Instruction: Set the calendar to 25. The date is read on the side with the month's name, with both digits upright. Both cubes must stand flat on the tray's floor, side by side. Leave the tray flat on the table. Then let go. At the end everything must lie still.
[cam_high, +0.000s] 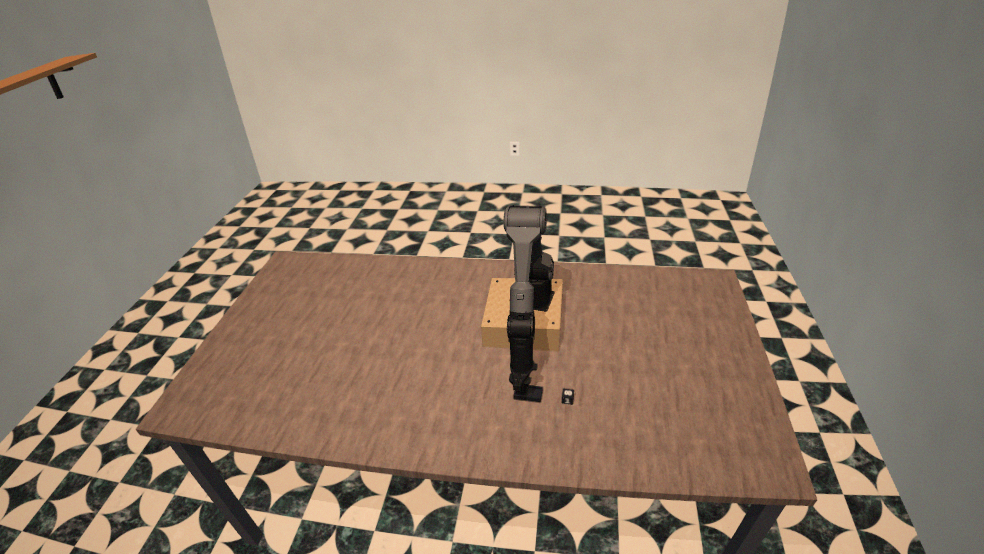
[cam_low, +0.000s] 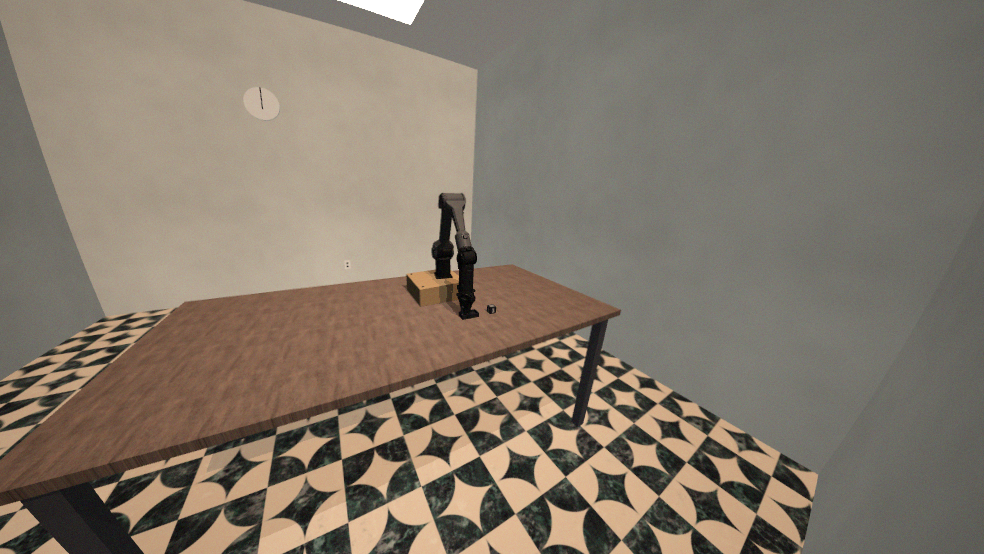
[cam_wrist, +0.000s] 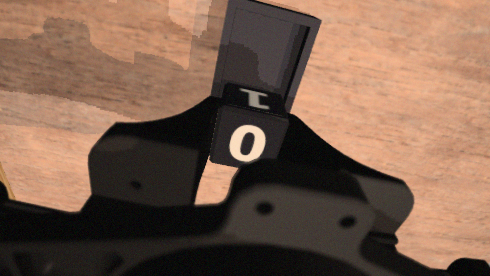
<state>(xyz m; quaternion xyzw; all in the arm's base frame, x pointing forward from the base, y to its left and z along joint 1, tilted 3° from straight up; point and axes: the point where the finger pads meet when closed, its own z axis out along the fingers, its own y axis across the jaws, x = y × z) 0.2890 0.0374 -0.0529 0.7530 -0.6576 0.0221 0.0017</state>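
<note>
Right now the dark cube is right at my hand. Round my hand: tray 2 cm to the left, 2 cm below.
</note>
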